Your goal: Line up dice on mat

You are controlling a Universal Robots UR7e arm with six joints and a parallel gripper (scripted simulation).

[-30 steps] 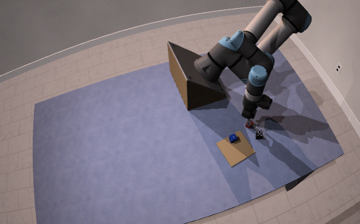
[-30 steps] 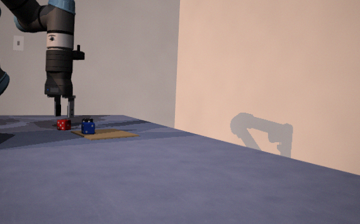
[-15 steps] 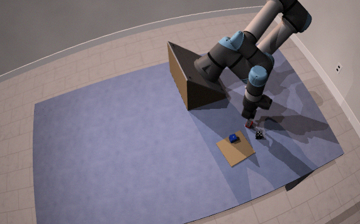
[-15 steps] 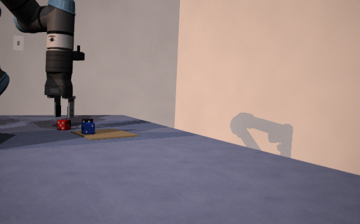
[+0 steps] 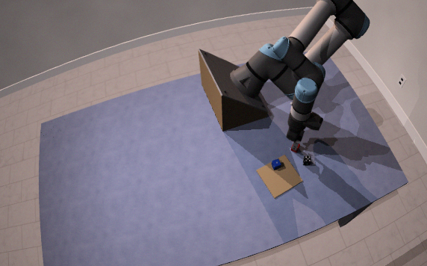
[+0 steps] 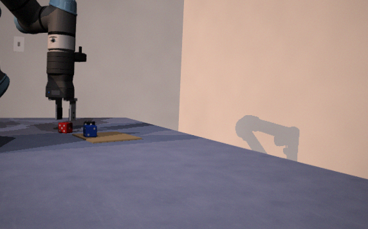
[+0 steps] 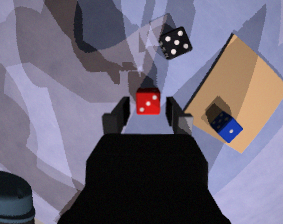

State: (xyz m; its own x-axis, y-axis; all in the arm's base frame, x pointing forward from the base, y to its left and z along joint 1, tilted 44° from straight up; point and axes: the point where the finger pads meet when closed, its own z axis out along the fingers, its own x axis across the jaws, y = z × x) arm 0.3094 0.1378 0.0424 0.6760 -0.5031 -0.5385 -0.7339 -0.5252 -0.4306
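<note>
Right now the red die is 40 mm below my hand. The rest, counted from my hand: blue die: 110 mm to the right, 50 mm ahead, 40 mm below; then tan mat: 110 mm to the right, 100 mm ahead, 50 mm below; then black die: 80 mm ahead, 40 mm below, 20 mm to the left.
</note>
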